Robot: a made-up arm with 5 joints. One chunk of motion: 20 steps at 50 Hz.
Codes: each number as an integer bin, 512 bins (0 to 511) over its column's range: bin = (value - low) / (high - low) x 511, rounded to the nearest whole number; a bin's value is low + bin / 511 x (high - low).
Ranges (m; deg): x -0.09..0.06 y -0.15..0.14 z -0.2..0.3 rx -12..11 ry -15..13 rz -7..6
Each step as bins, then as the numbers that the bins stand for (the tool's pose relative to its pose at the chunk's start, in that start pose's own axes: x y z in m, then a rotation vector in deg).
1 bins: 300 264 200 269 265 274
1 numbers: -0.0019 -0.0002 -0.0043 0.11 -0.48 -0.03
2 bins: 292 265 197 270 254 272
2 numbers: -0.0043 0.0004 -0.0072 0.15 -1.08 -0.08
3 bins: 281 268 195 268 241 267
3 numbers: -0.0075 0.0021 -0.0092 0.06 -1.79 -0.21
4 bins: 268 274 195 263 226 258
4 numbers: -0.0113 0.0055 -0.0092 -0.16 -2.62 -0.44
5 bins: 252 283 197 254 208 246
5 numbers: -0.0160 0.0106 -0.0072 -0.57 -3.60 -0.74
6 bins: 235 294 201 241 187 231
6 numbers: -0.0210 0.0168 -0.0033 -1.15 -4.75 -1.12
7 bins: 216 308 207 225 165 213
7 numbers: -0.0266 0.0248 0.0025 -1.87 -5.96 -1.58
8 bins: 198 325 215 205 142 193
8 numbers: -0.0319 0.0344 0.0104 -2.77 -7.22 -2.09
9 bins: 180 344 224 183 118 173
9 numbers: -0.0372 0.0452 0.0192 -3.76 -8.53 -2.60
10 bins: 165 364 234 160 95 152
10 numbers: -0.0416 0.0566 0.0290 -4.80 -9.79 -3.13
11 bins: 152 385 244 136 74 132
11 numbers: -0.0454 0.0685 0.0387 -5.88 -10.95 -3.64
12 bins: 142 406 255 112 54 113
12 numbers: -0.0483 0.0804 0.0495 -6.96 -12.04 -4.13
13 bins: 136 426 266 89 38 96
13 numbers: -0.0501 0.0918 0.0603 -7.99 -12.92 -4.56
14 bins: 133 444 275 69 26 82
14 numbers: -0.0510 0.1020 0.0691 -8.89 -13.58 -4.91
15 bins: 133 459 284 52 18 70
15 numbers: -0.0510 0.1105 0.0779 -9.66 -14.01 -5.22
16 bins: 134 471 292 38 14 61
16 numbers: -0.0507 0.1173 0.0857 -10.29 -14.23 -5.45
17 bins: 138 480 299 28 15 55
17 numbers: -0.0495 0.1224 0.0926 -10.74 -14.18 -5.60
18 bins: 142 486 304 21 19 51
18 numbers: -0.0483 0.1258 0.0975 -11.05 -13.96 -5.70
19 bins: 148 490 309 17 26 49
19 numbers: -0.0466 0.1281 0.1023 -11.23 -13.58 -5.75
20 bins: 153 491 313 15 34 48
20 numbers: -0.0451 0.1286 0.1063 -11.32 -13.14 -5.78
